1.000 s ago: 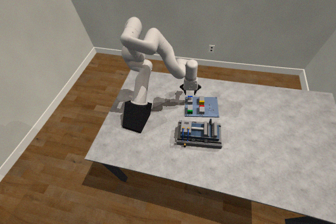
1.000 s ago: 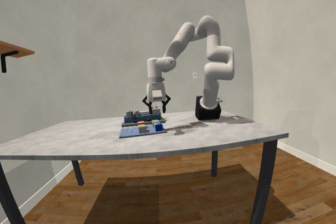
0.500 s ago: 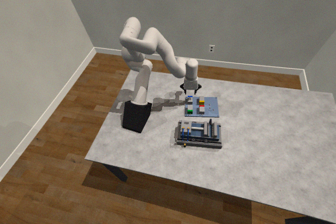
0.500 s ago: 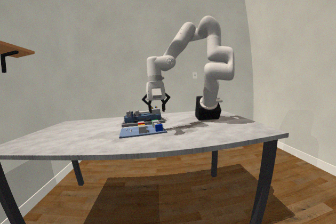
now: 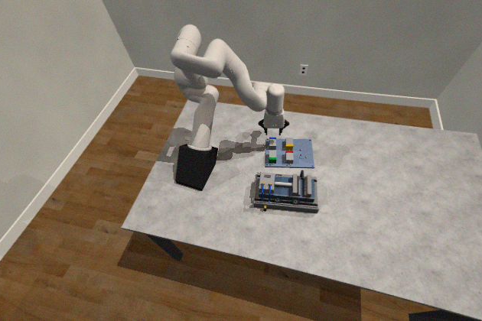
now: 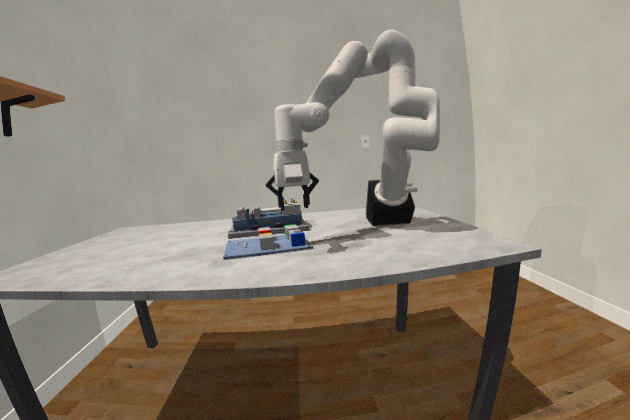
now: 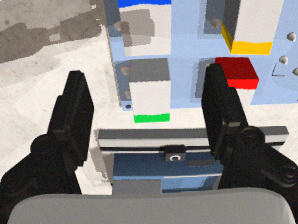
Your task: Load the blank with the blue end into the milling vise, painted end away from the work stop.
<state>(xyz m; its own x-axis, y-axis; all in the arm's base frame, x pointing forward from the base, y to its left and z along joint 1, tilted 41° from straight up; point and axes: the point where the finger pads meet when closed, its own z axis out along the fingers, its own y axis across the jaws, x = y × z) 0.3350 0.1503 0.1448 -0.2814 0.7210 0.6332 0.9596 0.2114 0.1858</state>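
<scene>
My hand is 10 cm above the blue-ended blank. The rest, counted from my hand: green-ended blank: 10 cm below, 9 cm to the right, 3 cm ahead; infeed plate: 13 cm below, 10 cm ahead, 2 cm to the right; yellow-ended blank: 10 cm below, 9 cm ahead, 2 cm to the left.
</scene>
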